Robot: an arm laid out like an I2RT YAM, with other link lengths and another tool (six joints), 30 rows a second.
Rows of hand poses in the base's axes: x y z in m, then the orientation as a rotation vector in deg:
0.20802 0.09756 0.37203 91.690 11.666 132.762
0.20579 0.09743 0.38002 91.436 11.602 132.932
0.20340 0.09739 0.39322 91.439 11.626 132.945
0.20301 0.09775 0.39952 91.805 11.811 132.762
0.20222 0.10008 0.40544 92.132 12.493 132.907
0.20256 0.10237 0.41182 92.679 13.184 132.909
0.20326 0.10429 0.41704 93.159 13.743 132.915
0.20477 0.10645 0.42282 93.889 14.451 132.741
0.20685 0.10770 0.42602 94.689 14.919 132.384
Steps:
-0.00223 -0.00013 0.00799 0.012 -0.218 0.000
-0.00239 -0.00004 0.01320 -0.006 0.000 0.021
-0.00039 0.00036 0.00630 -0.038 0.304 0.085
-0.00079 0.00233 0.00592 -0.163 0.226 0.526
0.00034 0.00229 0.00638 -0.144 0.407 0.510
0.00070 0.00192 0.00522 -0.097 0.350 0.431
0.00151 0.00216 0.00578 -0.158 0.576 0.465
0.00208 0.00125 0.00320 -0.091 0.652 0.257

